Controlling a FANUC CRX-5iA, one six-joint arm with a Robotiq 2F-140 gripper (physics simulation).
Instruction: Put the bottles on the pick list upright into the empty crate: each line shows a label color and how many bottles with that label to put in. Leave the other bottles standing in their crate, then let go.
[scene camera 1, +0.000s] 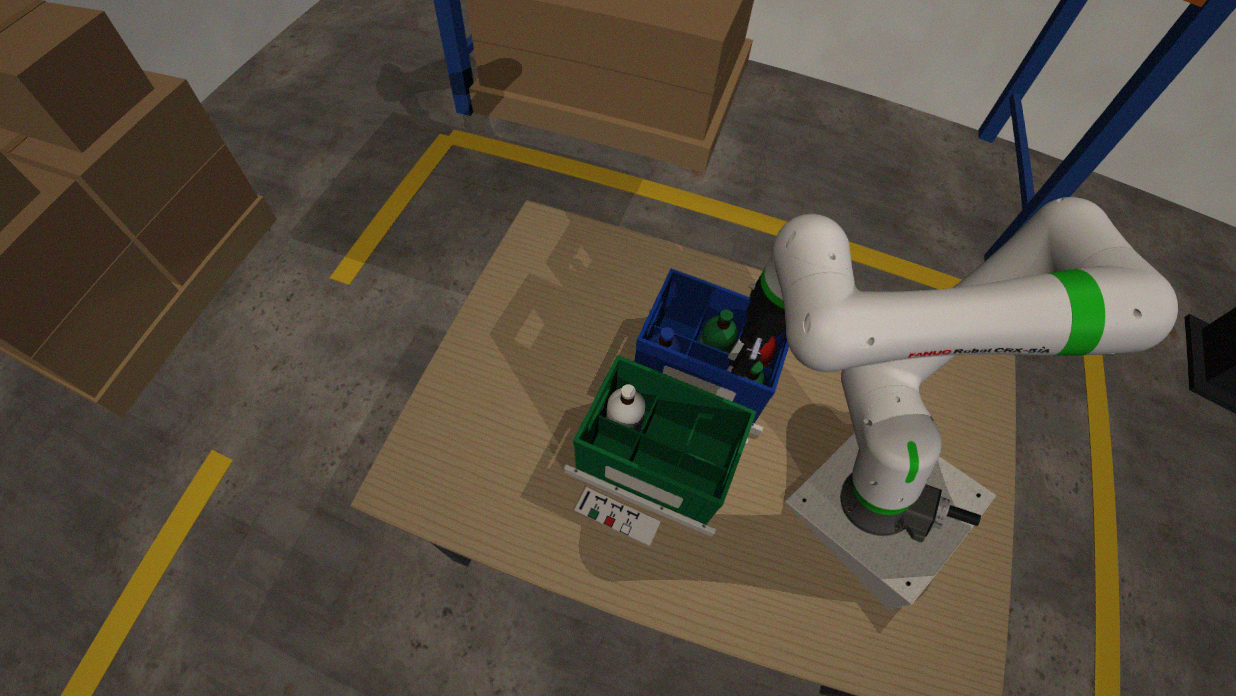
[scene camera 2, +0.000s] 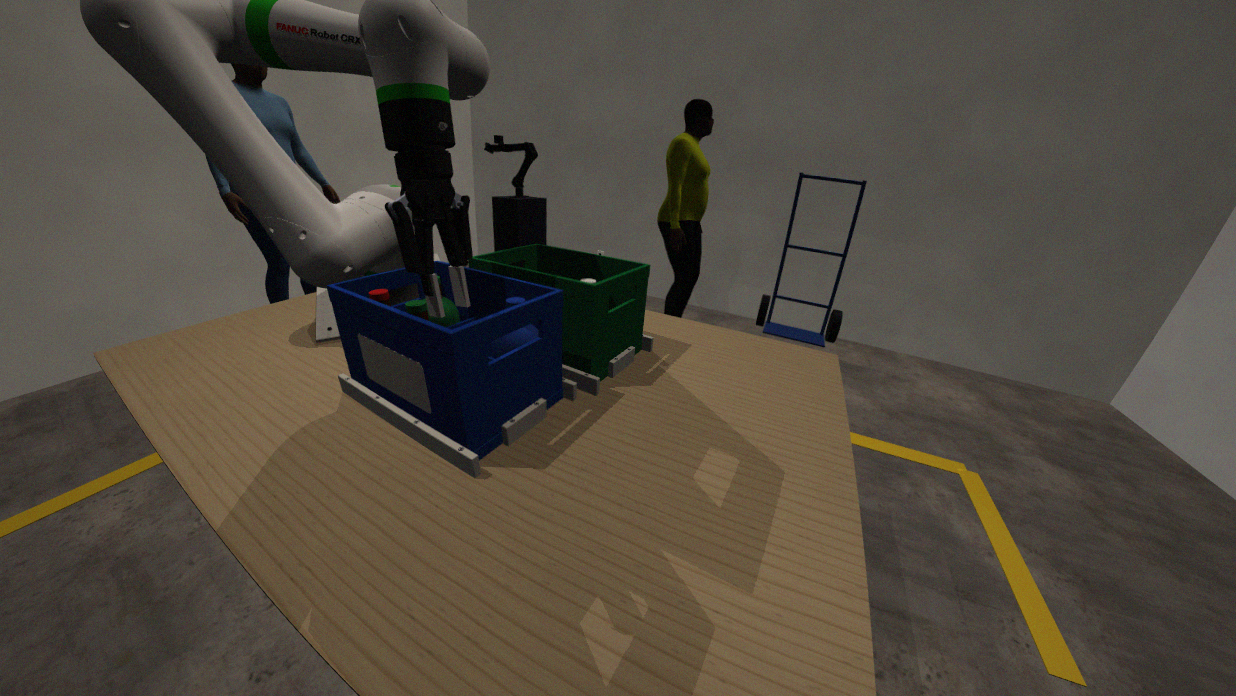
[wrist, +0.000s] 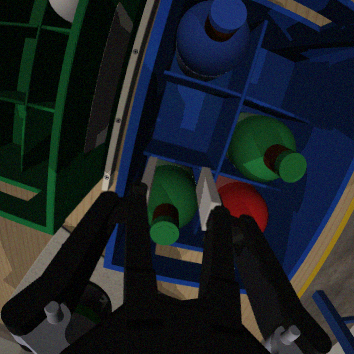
Labels:
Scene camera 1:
white bottle: 626, 405
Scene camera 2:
my gripper: 450, 310
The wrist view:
my gripper: 176, 173
red bottle: 239, 197

